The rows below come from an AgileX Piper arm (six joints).
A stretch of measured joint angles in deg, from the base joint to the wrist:
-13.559, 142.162, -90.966, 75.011, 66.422, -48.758
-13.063, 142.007, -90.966, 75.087, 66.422, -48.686
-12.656, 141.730, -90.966, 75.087, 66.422, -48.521
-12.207, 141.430, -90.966, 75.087, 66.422, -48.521
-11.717, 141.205, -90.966, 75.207, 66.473, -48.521
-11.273, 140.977, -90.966, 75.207, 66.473, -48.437
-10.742, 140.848, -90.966, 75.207, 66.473, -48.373
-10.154, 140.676, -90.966, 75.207, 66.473, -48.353
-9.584, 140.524, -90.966, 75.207, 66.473, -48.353
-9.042, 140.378, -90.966, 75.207, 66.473, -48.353
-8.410, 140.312, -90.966, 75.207, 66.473, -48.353
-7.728, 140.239, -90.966, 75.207, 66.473, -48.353
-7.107, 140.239, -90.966, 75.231, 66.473, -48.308
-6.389, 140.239, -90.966, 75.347, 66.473, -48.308
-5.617, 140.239, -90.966, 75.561, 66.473, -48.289
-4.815, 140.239, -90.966, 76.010, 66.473, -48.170
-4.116, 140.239, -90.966, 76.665, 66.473, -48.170
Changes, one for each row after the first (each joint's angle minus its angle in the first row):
0.496, -0.155, 0.000, 0.076, 0.000, 0.072
0.903, -0.432, 0.000, 0.076, 0.000, 0.237
1.352, -0.732, 0.000, 0.076, 0.000, 0.237
1.842, -0.957, 0.000, 0.196, 0.051, 0.237
2.286, -1.185, 0.000, 0.196, 0.051, 0.321
2.817, -1.314, 0.000, 0.196, 0.051, 0.385
3.405, -1.486, 0.000, 0.196, 0.051, 0.405
3.975, -1.638, 0.000, 0.196, 0.051, 0.405
4.517, -1.784, 0.000, 0.196, 0.051, 0.405
5.149, -1.850, 0.000, 0.196, 0.051, 0.405
5.831, -1.923, 0.000, 0.196, 0.051, 0.405
6.452, -1.923, 0.000, 0.220, 0.051, 0.450
7.170, -1.923, 0.000, 0.336, 0.051, 0.450
7.942, -1.923, 0.000, 0.550, 0.051, 0.469
8.744, -1.923, 0.000, 0.999, 0.051, 0.588
9.443, -1.923, 0.000, 1.654, 0.051, 0.588

